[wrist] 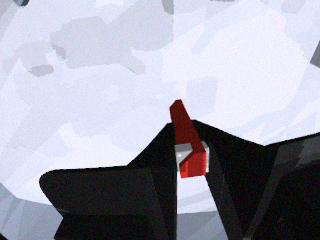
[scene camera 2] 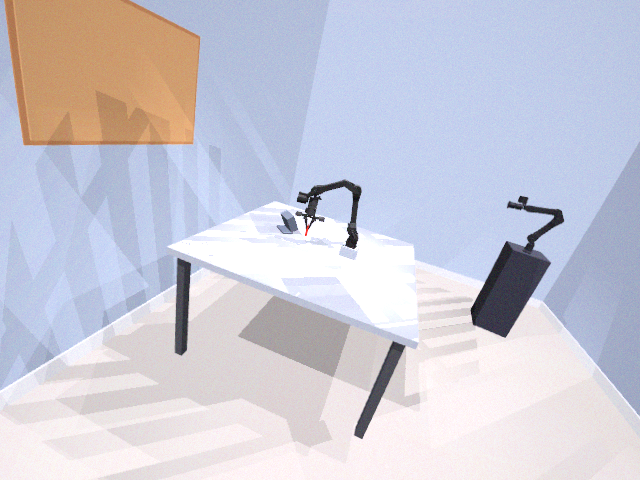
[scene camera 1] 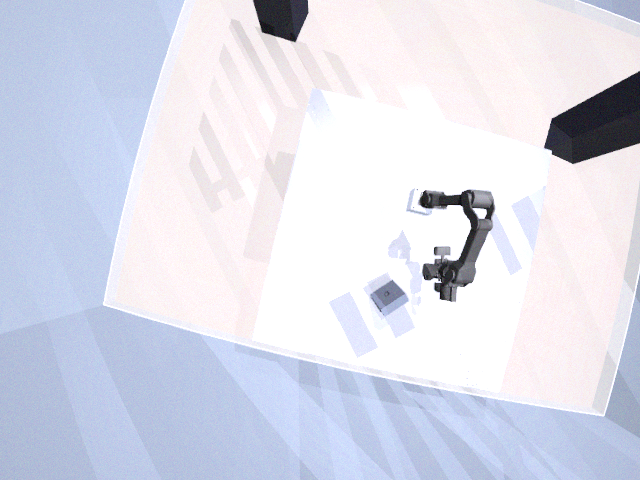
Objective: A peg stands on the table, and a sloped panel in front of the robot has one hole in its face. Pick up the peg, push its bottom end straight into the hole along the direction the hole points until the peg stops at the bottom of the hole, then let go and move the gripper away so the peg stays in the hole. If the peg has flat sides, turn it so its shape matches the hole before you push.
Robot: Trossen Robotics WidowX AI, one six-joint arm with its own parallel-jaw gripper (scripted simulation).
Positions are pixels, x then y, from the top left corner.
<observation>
gripper: holds a red peg (wrist: 192,155)
</observation>
